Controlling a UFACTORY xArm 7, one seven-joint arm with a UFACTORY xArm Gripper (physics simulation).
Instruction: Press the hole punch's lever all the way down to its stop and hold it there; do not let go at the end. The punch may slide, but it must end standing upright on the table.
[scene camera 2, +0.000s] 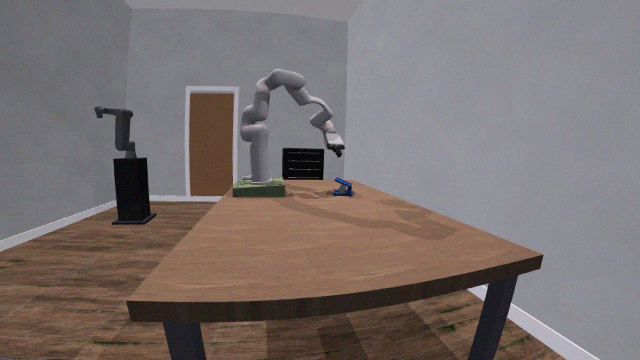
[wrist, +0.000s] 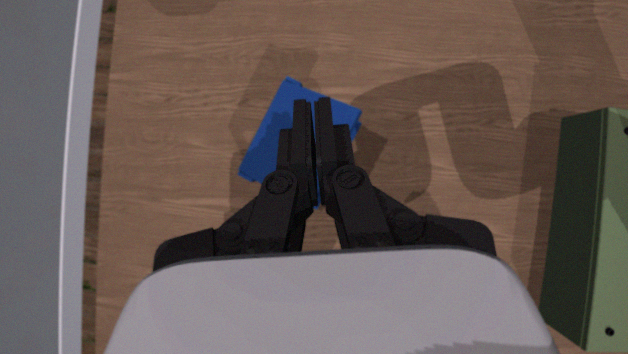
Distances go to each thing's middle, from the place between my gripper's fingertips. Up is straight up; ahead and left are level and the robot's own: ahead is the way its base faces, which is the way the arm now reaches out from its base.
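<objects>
There is the hole punch lever (wrist: 260, 159), and it sits 15 cm below my hand. The lever is also 1 cm to the right of my hand and 3 cm ahead of it.
</objects>
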